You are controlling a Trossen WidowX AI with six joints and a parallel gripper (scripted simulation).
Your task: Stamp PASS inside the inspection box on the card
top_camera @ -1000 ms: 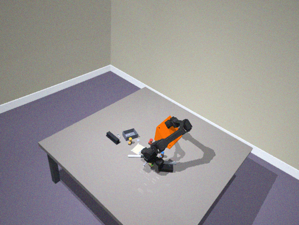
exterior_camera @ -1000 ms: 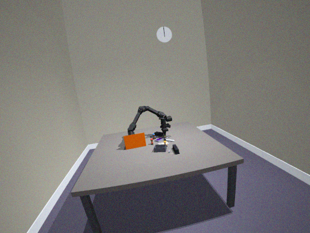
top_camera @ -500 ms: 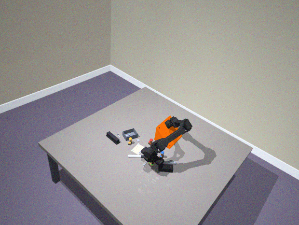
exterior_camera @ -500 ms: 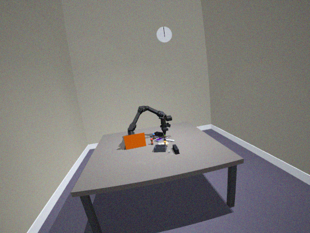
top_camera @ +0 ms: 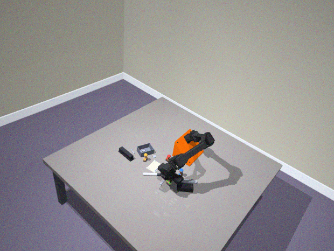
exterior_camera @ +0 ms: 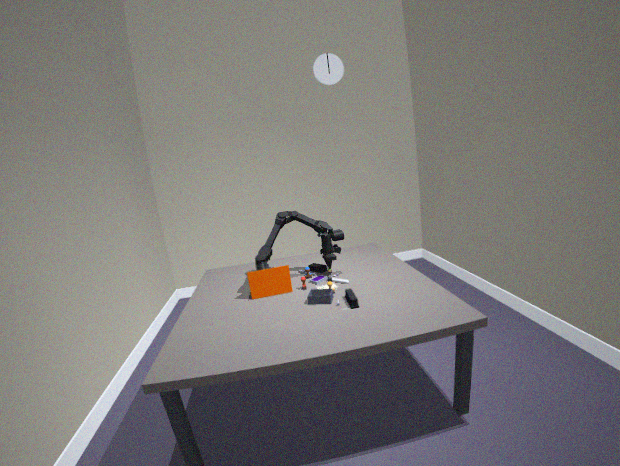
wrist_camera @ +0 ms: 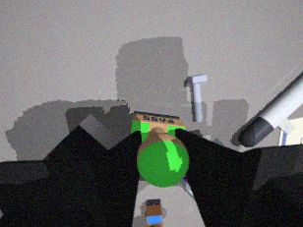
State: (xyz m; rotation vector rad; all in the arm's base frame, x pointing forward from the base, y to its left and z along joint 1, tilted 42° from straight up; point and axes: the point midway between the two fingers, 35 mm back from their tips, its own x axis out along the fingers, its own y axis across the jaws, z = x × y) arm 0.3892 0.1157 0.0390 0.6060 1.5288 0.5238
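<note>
Now: gripper tip 90 mm past the purple ink pad, 60 mm to the left of it and 40 mm above it. Also, from my gripper tip: green-knobbed PASS stamp: right at my gripper tip; then black box: 50 mm behind, 110 mm to the left, 20 mm below; then white marker: 10 mm behind, 130 mm to the right, 30 mm below.
</note>
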